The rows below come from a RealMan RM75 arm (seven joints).
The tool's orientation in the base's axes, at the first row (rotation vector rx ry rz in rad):
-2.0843 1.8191 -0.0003
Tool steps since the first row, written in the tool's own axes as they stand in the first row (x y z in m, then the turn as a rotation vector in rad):
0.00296 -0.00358 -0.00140 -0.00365 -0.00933 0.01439
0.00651 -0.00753 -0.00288 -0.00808 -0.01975 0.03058
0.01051 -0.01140 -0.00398 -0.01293 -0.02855 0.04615
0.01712 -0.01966 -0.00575 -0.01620 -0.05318 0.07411
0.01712 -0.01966 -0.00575 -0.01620 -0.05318 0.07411
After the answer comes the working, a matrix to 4 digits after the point.
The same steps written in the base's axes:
0.00358 -0.00287 0.00158 0.01179 0.00835 -0.00993
0.00758 -0.00630 0.00319 0.02492 0.01806 -0.02105
0.01168 -0.01006 0.00432 0.03629 0.02783 -0.03194
0.02025 -0.01608 0.00666 0.06604 0.04103 -0.05037
0.02025 -0.01608 0.00666 0.06604 0.04103 -0.05037

The tool's axes in the first row as the columns of a matrix, in the base's axes (rounded; the answer above uses it unrounded):
0.1653 -0.9563 0.2411
-0.9564 -0.0958 0.2759
-0.2408 -0.2762 -0.9305

